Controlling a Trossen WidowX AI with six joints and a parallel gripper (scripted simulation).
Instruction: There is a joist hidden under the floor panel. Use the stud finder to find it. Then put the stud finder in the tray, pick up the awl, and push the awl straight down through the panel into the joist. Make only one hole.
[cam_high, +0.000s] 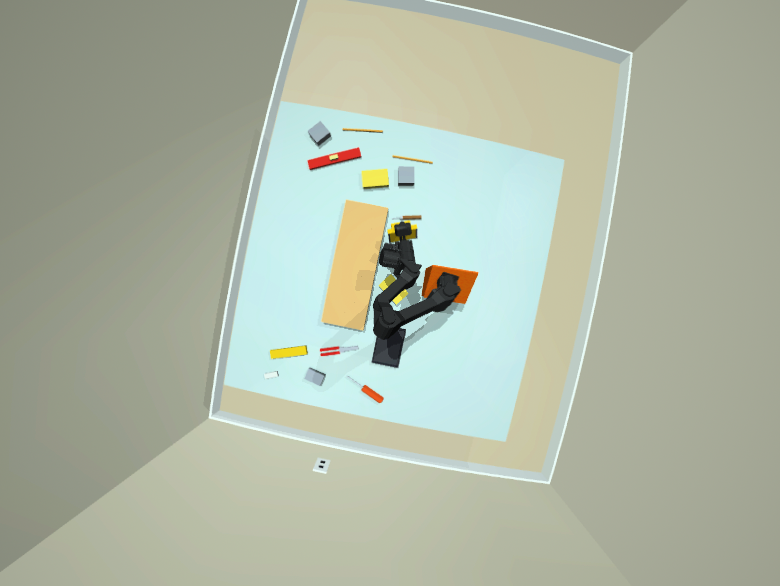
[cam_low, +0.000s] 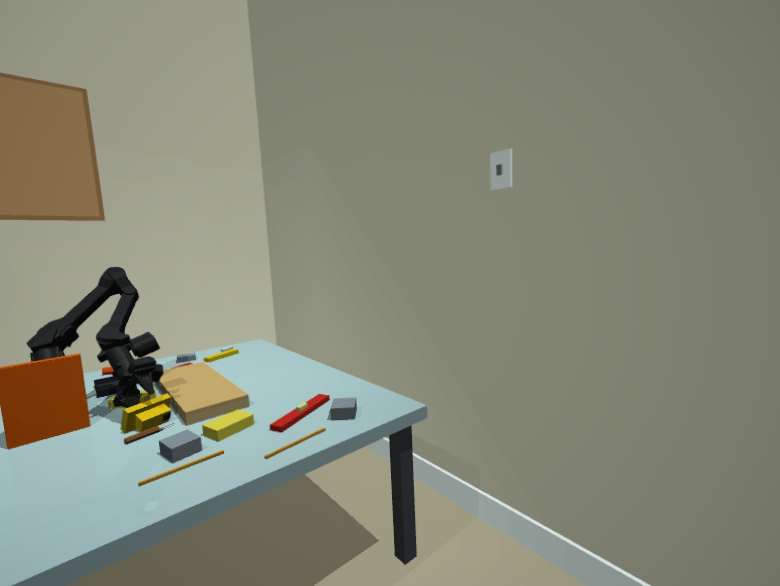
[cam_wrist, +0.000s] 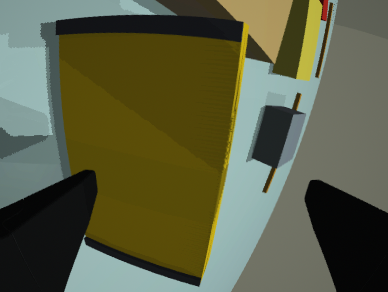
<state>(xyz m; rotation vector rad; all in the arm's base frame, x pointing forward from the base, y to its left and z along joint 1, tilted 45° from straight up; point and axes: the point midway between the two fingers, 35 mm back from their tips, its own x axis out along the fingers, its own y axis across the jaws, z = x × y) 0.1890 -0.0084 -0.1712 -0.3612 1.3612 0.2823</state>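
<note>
My gripper tip is 20 mm short of the yellow stud finder, 10 mm to the left of it and 40 mm above it. The rest, counted from my gripper tip: awl: 10 mm ahead, 60 mm to the right, 60 mm below; red level: 370 mm ahead, 230 mm to the right, 50 mm below; dark tray: 80 mm behind, 480 mm to the left, 50 mm below.
</note>
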